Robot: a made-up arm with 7 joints.
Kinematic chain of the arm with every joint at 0, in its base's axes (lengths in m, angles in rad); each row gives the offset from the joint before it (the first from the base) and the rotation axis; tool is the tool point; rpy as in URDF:
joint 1: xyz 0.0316 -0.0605 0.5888 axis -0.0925 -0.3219 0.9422
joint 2: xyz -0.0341 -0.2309 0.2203 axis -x
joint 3: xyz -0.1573 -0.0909 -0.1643 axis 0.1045 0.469 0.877
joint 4: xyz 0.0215 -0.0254 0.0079 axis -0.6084 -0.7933 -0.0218
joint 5: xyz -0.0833 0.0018 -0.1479 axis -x
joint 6: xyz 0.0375 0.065 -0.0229 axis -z
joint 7: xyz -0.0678 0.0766 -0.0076 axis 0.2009 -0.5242 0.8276
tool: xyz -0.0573 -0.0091 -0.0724 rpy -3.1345 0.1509 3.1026
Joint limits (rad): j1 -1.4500..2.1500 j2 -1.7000..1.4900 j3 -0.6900..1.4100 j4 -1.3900..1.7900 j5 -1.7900..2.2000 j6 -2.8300..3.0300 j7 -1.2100..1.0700
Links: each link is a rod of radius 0.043 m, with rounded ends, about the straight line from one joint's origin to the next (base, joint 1, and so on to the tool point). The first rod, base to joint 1, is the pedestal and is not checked.
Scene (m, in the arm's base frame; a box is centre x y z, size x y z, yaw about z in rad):
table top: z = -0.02
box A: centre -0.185 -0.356 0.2 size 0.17 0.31 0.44 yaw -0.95
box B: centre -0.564 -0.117 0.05 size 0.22 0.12 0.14 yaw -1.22
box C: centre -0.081 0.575 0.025 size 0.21 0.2 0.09 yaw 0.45
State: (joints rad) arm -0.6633 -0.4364 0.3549 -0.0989 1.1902 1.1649 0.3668
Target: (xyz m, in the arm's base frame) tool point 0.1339 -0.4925 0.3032
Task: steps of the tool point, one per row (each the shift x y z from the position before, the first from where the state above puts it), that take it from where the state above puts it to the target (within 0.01 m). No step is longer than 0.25 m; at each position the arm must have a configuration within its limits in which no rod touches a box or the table.
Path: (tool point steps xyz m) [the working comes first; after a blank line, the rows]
Joints at the target: 0.4198 -0.0796 0.2336 0.3712 1.3352 1.1487 0.2041
Straight joint move there: touches box A.

1: -0.1209 -0.1698 0.0128
2: -0.0534 -0.1829 0.0623
3: 0.0084 -0.1560 0.0980
4: 0.0501 -0.1046 0.1135
5: 0.0676 -0.0473 0.1085
6: 0.0357 -0.0361 -0.1173
7: 0.0632 -0.0025 -0.1115
8: 0.0809 0.0296 -0.0898
9: 0.0863 0.0531 -0.0579
10: 0.0802 0.0636 -0.0237
11: 0.0661 0.0615 0.0049
12: 0.0245 -0.0049 -0.0281
13: 0.0306 -0.0089 -0.0198
14: 0.0373 -0.0087 -0.0089

